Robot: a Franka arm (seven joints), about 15 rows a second.
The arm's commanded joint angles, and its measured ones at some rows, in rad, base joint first. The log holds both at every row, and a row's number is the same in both.
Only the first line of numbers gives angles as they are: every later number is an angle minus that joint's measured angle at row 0.
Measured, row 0:
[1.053 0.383 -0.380 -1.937 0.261 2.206 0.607]
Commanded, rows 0 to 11:
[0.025 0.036 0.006 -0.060 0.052 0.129 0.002]
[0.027 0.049 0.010 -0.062 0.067 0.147 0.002]
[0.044 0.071 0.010 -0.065 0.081 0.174 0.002]
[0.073 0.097 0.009 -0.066 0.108 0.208 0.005]
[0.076 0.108 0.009 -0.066 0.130 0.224 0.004]
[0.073 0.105 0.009 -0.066 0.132 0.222 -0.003]
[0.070 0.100 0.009 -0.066 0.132 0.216 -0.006]
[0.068 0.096 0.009 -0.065 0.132 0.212 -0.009]
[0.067 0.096 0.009 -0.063 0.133 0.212 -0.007]
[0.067 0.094 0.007 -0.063 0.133 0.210 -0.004]
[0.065 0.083 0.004 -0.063 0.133 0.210 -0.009]
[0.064 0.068 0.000 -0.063 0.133 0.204 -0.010]
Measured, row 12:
[0.062 0.088 0.012 -0.060 0.100 0.191 0.001]
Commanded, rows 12 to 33:
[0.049 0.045 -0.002 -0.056 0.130 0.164 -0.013]
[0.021 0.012 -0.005 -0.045 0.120 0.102 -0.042]
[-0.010 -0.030 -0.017 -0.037 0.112 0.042 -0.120]
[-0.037 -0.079 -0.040 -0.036 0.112 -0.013 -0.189]
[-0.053 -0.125 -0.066 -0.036 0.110 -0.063 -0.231]
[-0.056 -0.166 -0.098 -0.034 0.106 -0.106 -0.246]
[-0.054 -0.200 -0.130 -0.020 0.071 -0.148 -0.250]
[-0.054 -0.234 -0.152 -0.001 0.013 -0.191 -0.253]
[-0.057 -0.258 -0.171 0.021 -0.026 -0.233 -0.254]
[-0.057 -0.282 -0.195 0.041 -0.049 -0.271 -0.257]
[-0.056 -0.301 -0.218 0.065 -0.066 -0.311 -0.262]
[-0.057 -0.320 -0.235 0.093 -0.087 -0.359 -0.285]
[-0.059 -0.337 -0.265 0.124 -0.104 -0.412 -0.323]
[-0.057 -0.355 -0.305 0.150 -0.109 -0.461 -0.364]
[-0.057 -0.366 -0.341 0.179 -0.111 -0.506 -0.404]
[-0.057 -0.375 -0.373 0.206 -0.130 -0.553 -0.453]
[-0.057 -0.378 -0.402 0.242 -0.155 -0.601 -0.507]
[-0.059 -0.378 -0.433 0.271 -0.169 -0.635 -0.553]
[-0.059 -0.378 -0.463 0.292 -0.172 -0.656 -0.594]
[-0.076 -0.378 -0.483 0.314 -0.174 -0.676 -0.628]
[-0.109 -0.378 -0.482 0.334 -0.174 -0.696 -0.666]
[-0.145 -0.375 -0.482 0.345 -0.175 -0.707 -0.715]
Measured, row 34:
[-0.082 -0.388 -0.474 0.283 -0.156 -0.644 -0.608]
